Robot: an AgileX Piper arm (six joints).
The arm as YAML. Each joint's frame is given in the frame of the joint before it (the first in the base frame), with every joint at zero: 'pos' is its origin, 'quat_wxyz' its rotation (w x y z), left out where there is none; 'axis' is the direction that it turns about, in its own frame. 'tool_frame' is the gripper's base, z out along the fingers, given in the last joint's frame.
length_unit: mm
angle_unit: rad
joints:
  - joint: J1
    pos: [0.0, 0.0, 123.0]
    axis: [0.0, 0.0, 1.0]
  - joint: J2
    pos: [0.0, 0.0, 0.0]
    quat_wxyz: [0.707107, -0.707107, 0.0, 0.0]
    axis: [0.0, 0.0, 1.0]
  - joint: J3
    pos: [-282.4, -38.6, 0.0]
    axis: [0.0, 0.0, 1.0]
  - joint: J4
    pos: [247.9, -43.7, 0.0]
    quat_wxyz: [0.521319, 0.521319, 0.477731, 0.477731]
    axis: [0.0, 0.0, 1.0]
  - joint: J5
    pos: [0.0, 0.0, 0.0]
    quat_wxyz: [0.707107, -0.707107, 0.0, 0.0]
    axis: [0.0, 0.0, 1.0]
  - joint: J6
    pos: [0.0, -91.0, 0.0]
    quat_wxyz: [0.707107, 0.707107, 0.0, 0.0]
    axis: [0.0, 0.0, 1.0]
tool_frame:
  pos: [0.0, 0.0, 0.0]
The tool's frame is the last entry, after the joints.
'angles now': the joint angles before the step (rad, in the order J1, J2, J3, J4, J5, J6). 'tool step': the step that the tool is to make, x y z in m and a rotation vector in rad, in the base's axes. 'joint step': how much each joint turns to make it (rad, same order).
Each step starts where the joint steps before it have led.
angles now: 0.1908, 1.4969, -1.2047, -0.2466, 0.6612, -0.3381
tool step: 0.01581, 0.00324, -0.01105, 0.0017, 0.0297, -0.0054
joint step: 0.0000, 0.0676, -0.0378, 0.0034, 0.0000, 0.0062
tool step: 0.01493, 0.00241, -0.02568, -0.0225, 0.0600, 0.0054
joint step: 0.0000, 0.0818, -0.0075, -0.0124, -0.0114, 0.0008
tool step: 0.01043, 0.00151, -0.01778, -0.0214, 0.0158, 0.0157
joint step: 0.0000, 0.0546, 0.0000, -0.0232, -0.0362, 0.0012
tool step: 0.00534, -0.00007, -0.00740, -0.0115, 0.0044, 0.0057
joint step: -0.0019, 0.0261, -0.0047, -0.0141, -0.0152, 0.0020
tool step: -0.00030, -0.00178, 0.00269, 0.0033, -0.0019, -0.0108
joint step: -0.0042, -0.0048, -0.0044, 0.0009, 0.0079, 0.0051
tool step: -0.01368, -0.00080, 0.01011, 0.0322, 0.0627, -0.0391
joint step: 0.0012, -0.0424, 0.0000, 0.0590, 0.1006, -0.0056
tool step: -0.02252, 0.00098, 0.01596, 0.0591, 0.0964, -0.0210
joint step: 0.0000, -0.0668, 0.0001, 0.1083, 0.1477, -0.0413
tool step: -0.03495, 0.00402, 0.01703, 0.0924, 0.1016, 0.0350
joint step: 0.0000, -0.1036, 0.0366, 0.1490, 0.1466, -0.0834
